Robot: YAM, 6 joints.
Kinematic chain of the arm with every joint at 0, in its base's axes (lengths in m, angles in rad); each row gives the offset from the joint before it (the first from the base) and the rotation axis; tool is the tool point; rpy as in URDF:
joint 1: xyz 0 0 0.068 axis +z
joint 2: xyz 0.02 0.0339 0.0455 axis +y
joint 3: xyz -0.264 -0.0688 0 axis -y
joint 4: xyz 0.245 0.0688 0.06 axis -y
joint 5: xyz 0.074 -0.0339 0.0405 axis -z
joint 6: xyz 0.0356 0 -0.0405 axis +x
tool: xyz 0 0 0 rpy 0 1.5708 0
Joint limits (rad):
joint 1: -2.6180..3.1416
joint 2: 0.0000..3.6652
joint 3: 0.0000..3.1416
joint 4: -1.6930..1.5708
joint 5: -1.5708..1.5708
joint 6: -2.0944..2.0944
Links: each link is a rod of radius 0.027 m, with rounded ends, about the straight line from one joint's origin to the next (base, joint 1, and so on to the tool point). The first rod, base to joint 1, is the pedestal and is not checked.
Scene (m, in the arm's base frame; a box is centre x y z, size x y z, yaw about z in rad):
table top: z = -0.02
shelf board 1: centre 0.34 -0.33 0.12 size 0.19 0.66 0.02 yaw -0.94
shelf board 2: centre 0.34 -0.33 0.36 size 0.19 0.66 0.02 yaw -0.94
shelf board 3: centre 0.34 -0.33 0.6 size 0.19 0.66 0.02 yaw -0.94
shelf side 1: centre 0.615 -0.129 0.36 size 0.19 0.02 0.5 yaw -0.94
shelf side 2: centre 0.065 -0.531 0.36 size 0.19 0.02 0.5 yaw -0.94
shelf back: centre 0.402 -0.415 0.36 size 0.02 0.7 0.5 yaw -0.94
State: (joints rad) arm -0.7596 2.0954 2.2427 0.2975 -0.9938 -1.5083
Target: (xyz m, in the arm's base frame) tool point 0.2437 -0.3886 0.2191
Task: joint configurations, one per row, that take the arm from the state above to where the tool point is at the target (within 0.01 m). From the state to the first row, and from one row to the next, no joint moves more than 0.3 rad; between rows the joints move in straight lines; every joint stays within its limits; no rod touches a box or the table.
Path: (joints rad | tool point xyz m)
1: -0.7191 1.8392 1.9852 0.2016 -1.0540 -1.5083 | 0.3287 -0.2466 0.4943
2: -0.6786 1.5830 1.7277 0.1057 -1.1142 -1.5083 | 0.2878 -0.1910 0.4944
3: -0.6380 1.3268 1.4702 0.0098 -1.1744 -1.5083 | 0.2419 -0.1385 0.4775
4: -0.8254 1.3271 1.2308 -0.0960 -1.1784 -1.5083 | 0.2222 -0.1922 0.3891
5: -1.0127 1.3275 0.9913 -0.2017 -1.1825 -1.5083 | 0.1776 -0.2223 0.3007
6: -1.2000 1.3278 0.7518 -0.3075 -1.1865 -1.5083 | 0.1214 -0.2211 0.2191
7: -1.1596 1.5672 0.9908 -0.1878 -1.1479 -1.5083 | 0.1581 -0.2814 0.2330
8: -1.1192 1.8067 1.2298 -0.0681 -1.1092 -1.5083 | 0.1996 -0.3384 0.2328
9: -1.0788 2.0461 1.4688 0.0515 -1.0706 -1.5083 | 0.2437 -0.3886 0.2191

